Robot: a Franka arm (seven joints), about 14 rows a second.
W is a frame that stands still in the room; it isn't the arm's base.
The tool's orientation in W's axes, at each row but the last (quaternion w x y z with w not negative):
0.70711 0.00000 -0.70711 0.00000
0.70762 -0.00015 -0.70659 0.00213
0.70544 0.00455 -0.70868 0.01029
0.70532 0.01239 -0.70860 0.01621
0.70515 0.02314 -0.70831 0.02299
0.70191 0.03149 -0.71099 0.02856
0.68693 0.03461 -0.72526 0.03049
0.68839 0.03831 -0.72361 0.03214
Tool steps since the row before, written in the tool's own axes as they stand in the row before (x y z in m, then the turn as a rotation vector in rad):
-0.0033 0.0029 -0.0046 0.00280 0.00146 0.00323
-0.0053 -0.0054 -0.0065 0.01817 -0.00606 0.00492
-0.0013 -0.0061 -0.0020 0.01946 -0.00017 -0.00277
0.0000 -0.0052 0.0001 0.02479 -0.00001 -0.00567
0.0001 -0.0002 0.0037 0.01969 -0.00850 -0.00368
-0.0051 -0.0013 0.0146 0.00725 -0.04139 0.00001
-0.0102 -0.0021 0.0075 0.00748 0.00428 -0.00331
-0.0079 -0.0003 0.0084 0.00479 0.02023 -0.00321
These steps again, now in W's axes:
0.0046 0.0029 -0.0033 -0.00323 0.00146 0.00280
0.0065 -0.0054 -0.0053 -0.00488 -0.00602 0.01820
0.0021 -0.0061 -0.0012 0.00268 0.00005 0.01947
0.0001 -0.0052 0.0000 0.00555 0.00035 0.02482
-0.0037 -0.0004 0.0001 0.00414 -0.00825 0.01971
-0.0144 -0.0025 -0.0053 0.00341 -0.04128 0.00710
-0.0067 -0.0027 -0.0106 0.00249 0.00450 0.00766
-0.0079 -0.0010 -0.0083 0.00094 0.02039 0.00507

